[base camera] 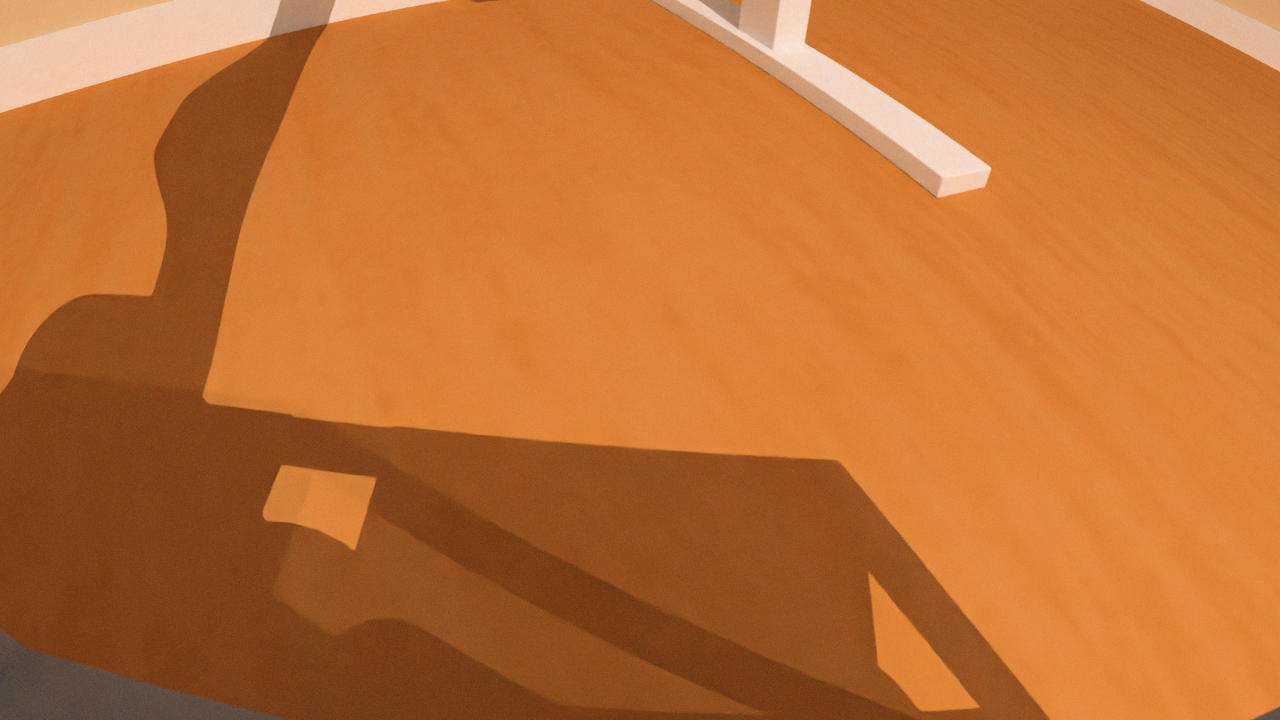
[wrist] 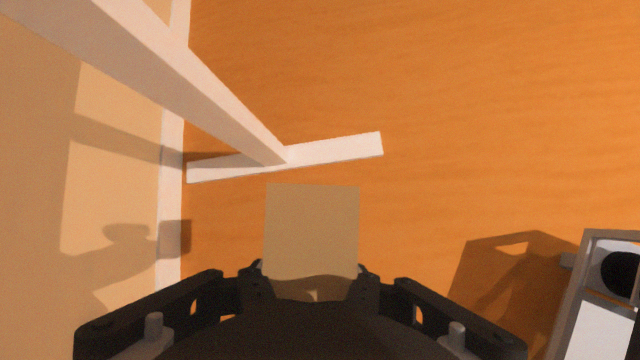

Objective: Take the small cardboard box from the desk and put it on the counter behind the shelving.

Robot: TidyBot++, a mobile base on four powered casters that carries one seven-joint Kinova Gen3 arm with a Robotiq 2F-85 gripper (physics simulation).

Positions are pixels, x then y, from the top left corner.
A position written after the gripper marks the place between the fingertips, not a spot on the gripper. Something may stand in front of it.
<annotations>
gripper: wrist 308,268; not seen in the base camera view (out of frame)
small cardboard box: wrist 310,248; not seen in the base camera view (out of frame)
</annotations>
